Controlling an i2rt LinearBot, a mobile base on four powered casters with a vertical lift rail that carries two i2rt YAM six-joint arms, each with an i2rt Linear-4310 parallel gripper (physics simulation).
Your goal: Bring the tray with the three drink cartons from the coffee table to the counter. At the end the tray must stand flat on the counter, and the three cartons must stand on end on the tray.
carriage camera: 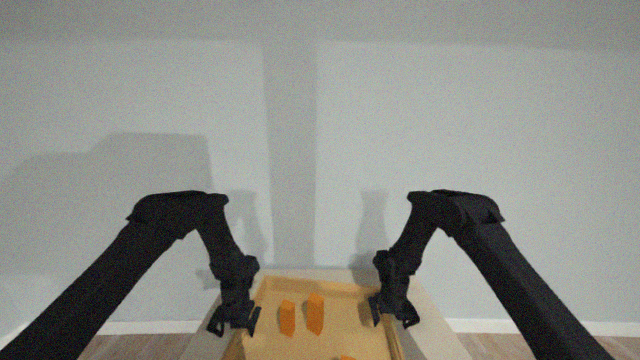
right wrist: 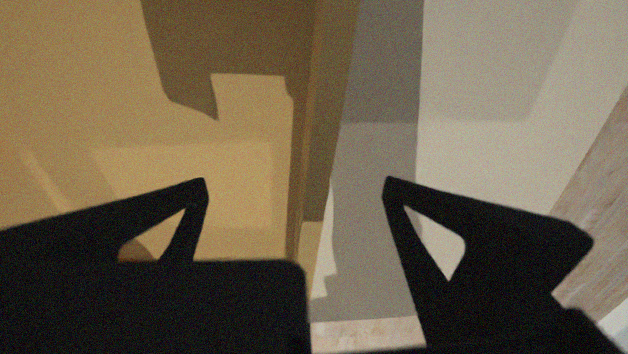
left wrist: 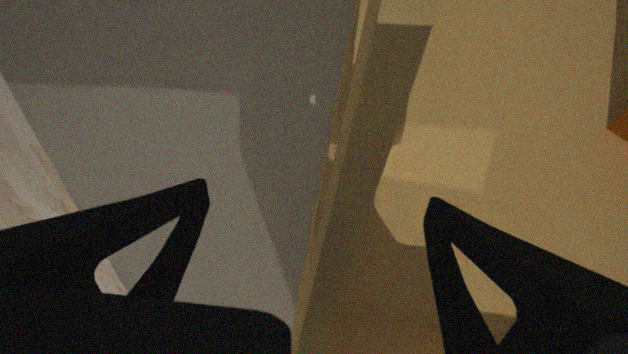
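Observation:
The wooden tray rests on the pale coffee table. Two orange cartons stand on end in it; the top of a third carton shows at the bottom edge of the carriage view. Part of a carton shows at the right of the left wrist view. My left gripper is open over the tray's left side wall, one finger on each side of it in view. My right gripper is open over the right side wall likewise. Neither holds anything.
A pale wall with shadows stands behind the table. A white baseboard and wood floor show at the sides. The tray's near end is cut off by the carriage view. The counter does not show.

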